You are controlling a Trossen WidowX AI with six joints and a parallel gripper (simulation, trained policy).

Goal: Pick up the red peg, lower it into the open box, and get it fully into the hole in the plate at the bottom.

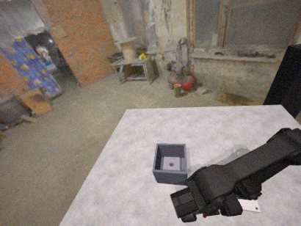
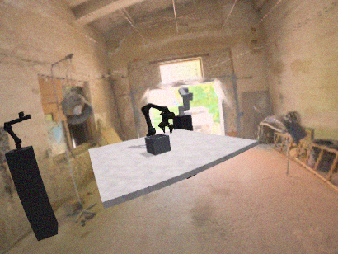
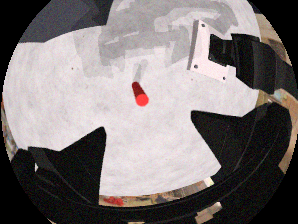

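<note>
My gripper tip is 1 cm to the left of the red peg and 6 cm above it.
</note>
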